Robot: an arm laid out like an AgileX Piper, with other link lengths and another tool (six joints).
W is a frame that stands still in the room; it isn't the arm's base.
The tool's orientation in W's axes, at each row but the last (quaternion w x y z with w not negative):
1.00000, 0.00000, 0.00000, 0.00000
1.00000, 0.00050, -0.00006, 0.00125
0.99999, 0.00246, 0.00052, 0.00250
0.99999, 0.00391, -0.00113, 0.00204
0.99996, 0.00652, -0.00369, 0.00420
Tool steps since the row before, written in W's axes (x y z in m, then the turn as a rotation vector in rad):
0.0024, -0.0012, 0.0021, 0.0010, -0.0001, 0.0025
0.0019, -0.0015, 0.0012, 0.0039, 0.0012, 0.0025
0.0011, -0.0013, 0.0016, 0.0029, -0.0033, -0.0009
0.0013, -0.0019, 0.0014, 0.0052, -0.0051, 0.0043
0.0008, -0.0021, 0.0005, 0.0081, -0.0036, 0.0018
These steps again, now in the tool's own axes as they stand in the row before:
0.0024, -0.0012, 0.0021, 0.0010, -0.0001, 0.0025
0.0019, -0.0015, 0.0012, 0.0039, 0.0012, 0.0025
0.0011, -0.0013, 0.0016, 0.0029, -0.0033, -0.0009
0.0013, -0.0019, 0.0014, 0.0052, -0.0051, 0.0043
0.0008, -0.0021, 0.0005, 0.0081, -0.0036, 0.0018

